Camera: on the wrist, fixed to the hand. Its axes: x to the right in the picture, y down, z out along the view.
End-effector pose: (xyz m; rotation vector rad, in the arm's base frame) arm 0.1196 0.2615 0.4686 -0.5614 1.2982 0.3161
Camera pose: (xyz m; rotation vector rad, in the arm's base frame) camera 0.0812 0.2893 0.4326 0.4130 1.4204 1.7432
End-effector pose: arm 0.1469 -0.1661 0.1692 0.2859 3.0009 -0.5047
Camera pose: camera 0.1337 -0.1081 0.1711 2.1093 1.8111 0.0285
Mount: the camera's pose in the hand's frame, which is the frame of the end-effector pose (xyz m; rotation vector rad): 0.0225 0.0506 -0.0217 -0.2238 -0.0554 1.5617
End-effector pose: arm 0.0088 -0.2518 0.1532 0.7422 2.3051 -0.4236
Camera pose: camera 0.0151 -0.1928 0.1486 1.9803 1.0887 0.5127
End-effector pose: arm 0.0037 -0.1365 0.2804 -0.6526 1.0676 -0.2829
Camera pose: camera -0.0094 -0.1163 0.2260 0.1172 1.2729 1.2036
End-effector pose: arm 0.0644 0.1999 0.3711 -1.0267 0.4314 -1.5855
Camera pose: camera 0.0782 0.1590 0.3302 -0.5352 1.0378 -0.1017
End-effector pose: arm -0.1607 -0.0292 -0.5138 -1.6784 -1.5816 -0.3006
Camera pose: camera -0.1024 -0.0226 -0.5040 -2.5408 0.0740 0.3987
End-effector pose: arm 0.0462 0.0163 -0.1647 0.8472 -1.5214 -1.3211
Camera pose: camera 0.0624 -0.0024 -0.1106 -0.5554 -1.4024 -0.2781
